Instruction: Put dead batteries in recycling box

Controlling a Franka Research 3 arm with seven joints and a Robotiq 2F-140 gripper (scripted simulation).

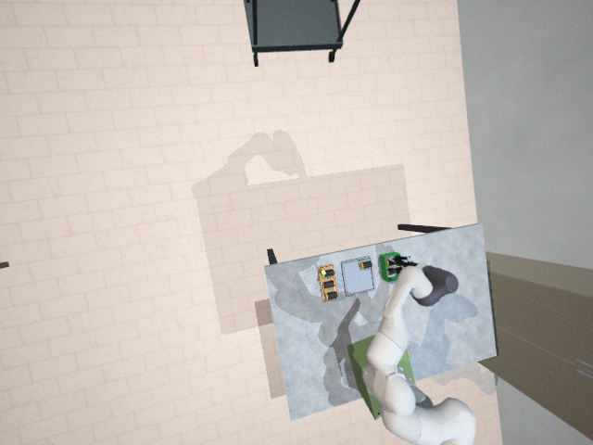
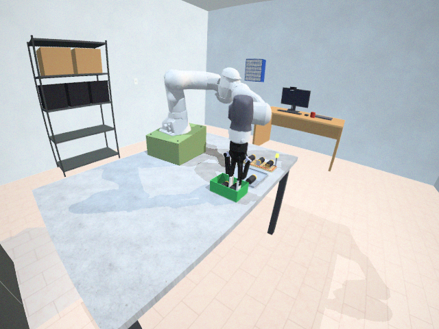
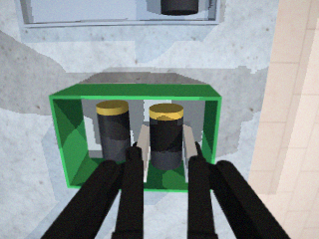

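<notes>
Now: hand 40 mm above the green recycling box and 30 mm past it. From my hand the other things lie so: grey tray: 200 mm to the left, 50 mm below, 30 mm behind; then post: 410 mm to the left, 90 mm ahead, 20 mm below.
</notes>
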